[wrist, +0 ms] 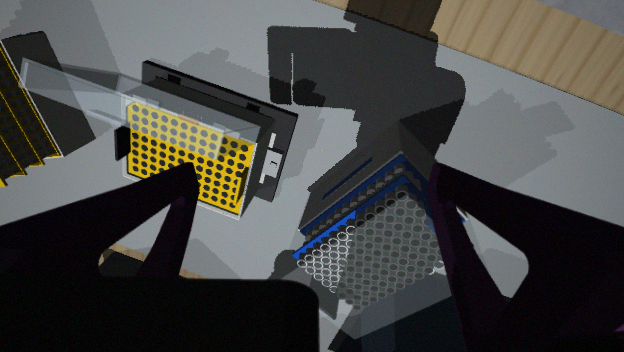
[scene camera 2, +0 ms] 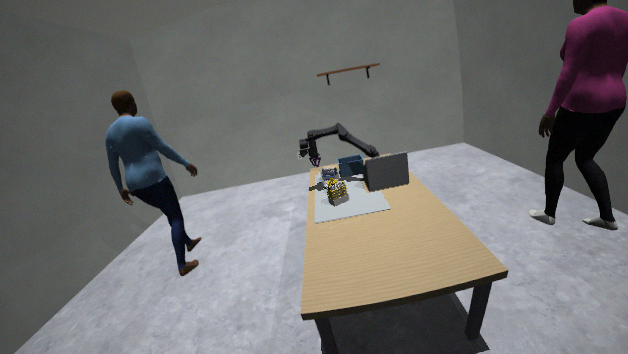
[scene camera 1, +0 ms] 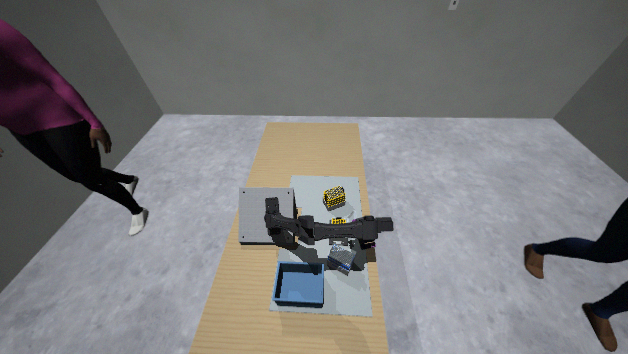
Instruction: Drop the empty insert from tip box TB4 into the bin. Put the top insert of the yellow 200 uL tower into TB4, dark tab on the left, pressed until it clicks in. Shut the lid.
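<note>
Tip box TB4 (wrist: pixel 187 155) (scene camera 1: pixel 338 221) sits in a dark holder, its yellow insert showing dark, empty holes. A dark tab (wrist: pixel 121 143) is at its left side in the wrist view. Its clear lid (wrist: pixel 72 87) stands open. The yellow tower (wrist: pixel 22 130) (scene camera 1: pixel 334 197) (scene camera 2: pixel 336 190) stands beyond TB4, cut off in the wrist view. The blue bin (scene camera 1: pixel 305 286) (scene camera 2: pixel 351 166) stands on the other side. My gripper (wrist: pixel 313 175) (scene camera 2: pixel 315 162) is open and empty above the mat. Its left finger overlaps TB4's near edge in the wrist view; its right overlaps the blue tower's side.
A blue tower (wrist: pixel 385 240) (scene camera 1: pixel 342 257) (scene camera 2: pixel 329 173) with clear tips stands between TB4 and the bin's end of the mat (scene camera 1: pixel 350 300) (scene camera 2: pixel 360 205). A large grey box (scene camera 1: pixel 265 215) (scene camera 2: pixel 387 171) stands beside the mat on the table (scene camera 1: pixel 315 150). People stand around the table.
</note>
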